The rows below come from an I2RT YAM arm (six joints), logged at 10 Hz.
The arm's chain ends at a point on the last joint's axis. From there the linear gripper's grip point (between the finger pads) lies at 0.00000 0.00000 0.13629 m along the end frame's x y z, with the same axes.
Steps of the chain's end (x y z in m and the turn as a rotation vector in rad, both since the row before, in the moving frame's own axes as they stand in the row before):
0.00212 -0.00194 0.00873 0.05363 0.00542 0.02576
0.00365 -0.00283 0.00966 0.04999 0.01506 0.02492
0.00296 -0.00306 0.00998 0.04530 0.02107 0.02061
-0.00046 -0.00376 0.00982 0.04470 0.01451 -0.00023
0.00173 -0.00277 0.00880 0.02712 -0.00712 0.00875
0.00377 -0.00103 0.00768 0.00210 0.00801 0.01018
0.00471 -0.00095 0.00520 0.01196 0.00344 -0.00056
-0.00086 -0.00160 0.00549 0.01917 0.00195 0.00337
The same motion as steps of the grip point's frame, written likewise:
0.00295 -0.00924 0.00853 0.05363 0.00542 0.02576
0.00579 -0.00961 0.00947 0.04999 0.01506 0.02492
0.00589 -0.00920 0.00981 0.04530 0.02107 0.02061
0.00152 -0.00985 0.00967 0.04470 0.01451 -0.00023
0.00078 -0.00647 0.00875 0.02712 -0.00712 0.00875
0.00486 -0.00131 0.00768 0.00210 0.00801 0.01018
0.00518 -0.00258 0.00519 0.01196 0.00344 -0.00056
-0.00059 -0.00421 0.00546 0.01917 0.00195 0.00337

